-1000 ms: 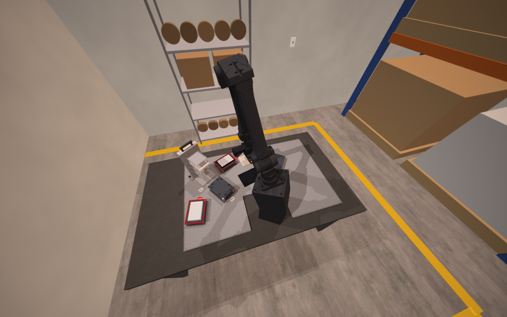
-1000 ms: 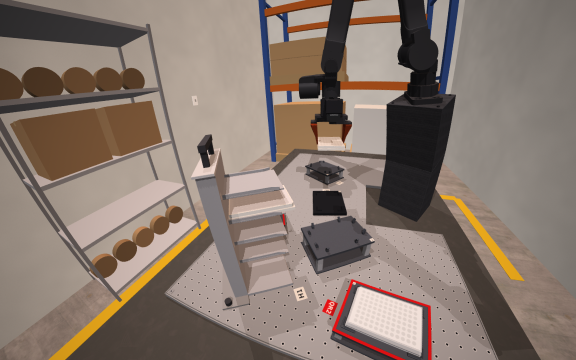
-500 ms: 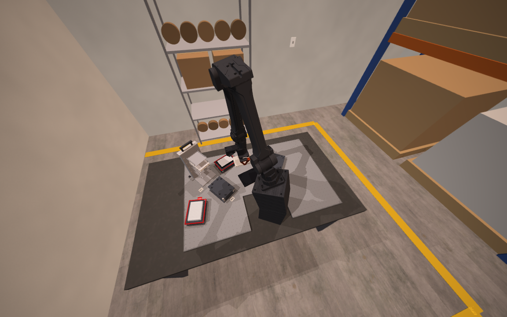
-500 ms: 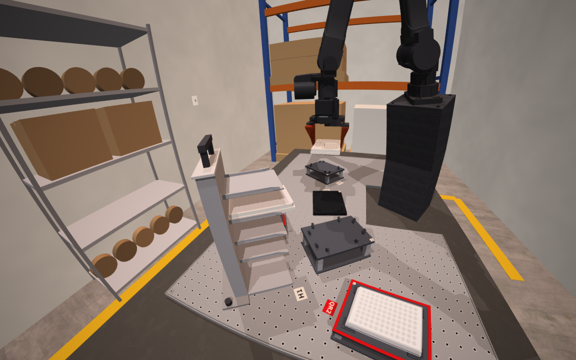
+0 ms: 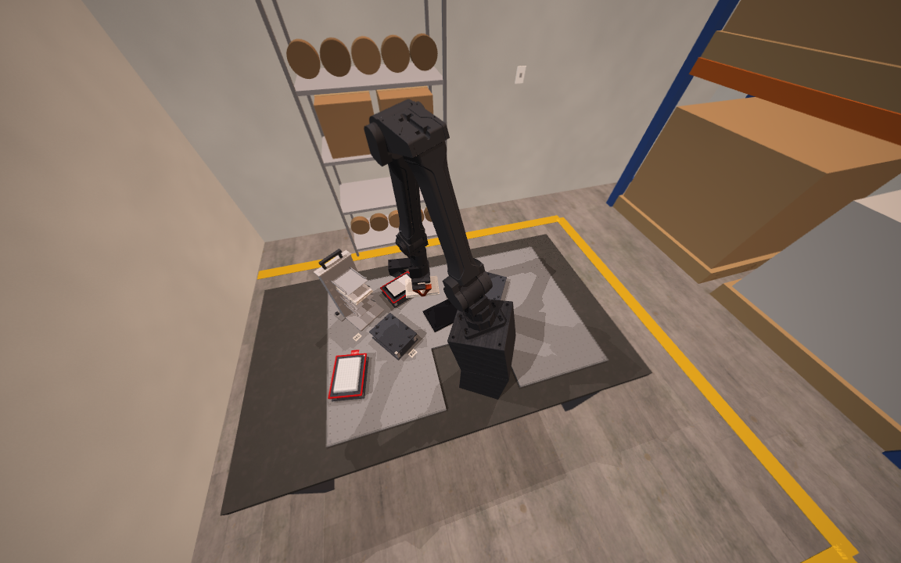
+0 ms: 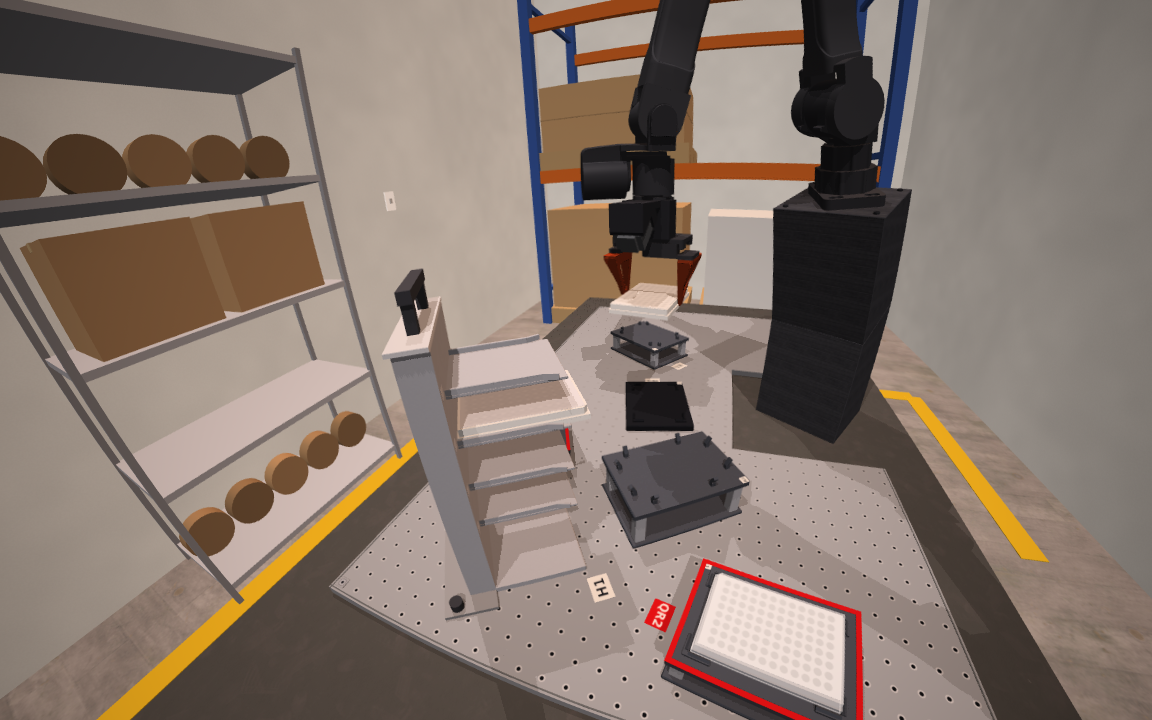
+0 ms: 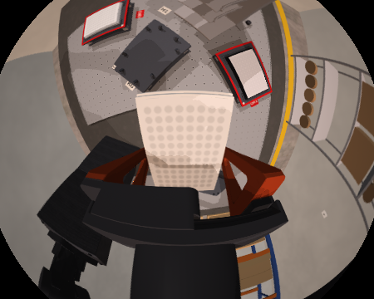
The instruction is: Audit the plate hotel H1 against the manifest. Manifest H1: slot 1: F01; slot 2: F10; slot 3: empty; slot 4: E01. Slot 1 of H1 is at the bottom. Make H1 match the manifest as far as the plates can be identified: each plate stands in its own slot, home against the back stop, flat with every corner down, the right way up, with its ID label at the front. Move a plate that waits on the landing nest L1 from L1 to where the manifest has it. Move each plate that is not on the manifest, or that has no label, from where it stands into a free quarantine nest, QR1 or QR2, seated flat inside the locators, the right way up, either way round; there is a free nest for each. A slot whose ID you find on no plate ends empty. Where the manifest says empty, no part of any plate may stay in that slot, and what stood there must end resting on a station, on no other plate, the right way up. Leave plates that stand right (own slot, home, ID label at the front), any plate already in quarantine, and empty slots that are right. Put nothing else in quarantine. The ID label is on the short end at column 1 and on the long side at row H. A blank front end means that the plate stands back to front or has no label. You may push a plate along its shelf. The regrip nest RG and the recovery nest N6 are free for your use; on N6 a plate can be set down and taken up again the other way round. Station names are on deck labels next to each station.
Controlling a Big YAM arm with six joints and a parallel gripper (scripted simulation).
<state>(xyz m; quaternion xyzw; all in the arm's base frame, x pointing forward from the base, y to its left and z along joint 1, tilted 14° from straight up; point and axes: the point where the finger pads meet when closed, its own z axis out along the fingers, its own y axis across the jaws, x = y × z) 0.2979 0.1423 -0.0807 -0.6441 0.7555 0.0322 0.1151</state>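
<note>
My hand is 190 mm above the dark regrip nest, 150 mm to the right of it and 60 mm past it. The rest, counted from my hand: quarantine nest QR1: 210 mm below, 180 mm ahead, 80 mm to the left; N6 deck label: 250 mm below, 190 mm to the right, 20 mm ahead; flat black nest: 240 mm below, 80 mm to the right.
</note>
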